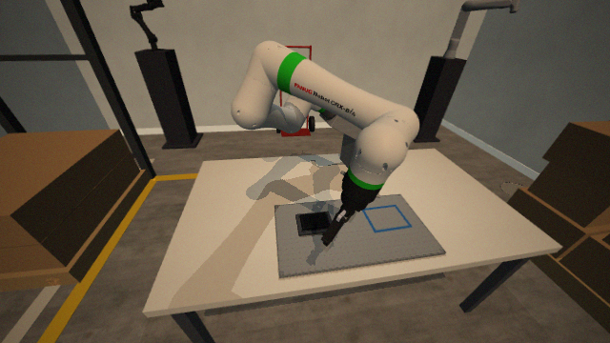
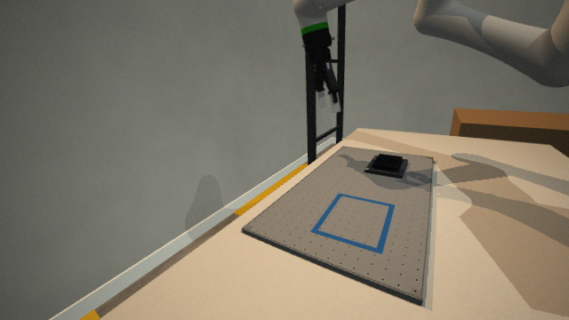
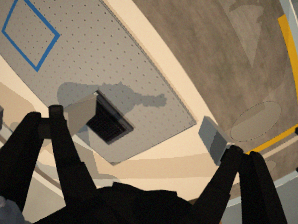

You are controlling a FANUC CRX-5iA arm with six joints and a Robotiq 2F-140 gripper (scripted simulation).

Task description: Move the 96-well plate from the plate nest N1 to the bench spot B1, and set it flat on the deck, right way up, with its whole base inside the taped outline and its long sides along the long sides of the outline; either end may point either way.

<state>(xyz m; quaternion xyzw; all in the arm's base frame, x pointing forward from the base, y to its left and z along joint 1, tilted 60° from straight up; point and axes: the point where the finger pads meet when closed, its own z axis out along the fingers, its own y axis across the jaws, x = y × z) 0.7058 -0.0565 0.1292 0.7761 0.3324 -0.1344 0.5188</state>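
The black 96-well plate is 220 mm behind my hand, 20 mm to the right of it and 190 mm below it. The rest, counted from my hand: dark plate nest N1 (220 mm behind, 20 mm to the right, 200 mm below).
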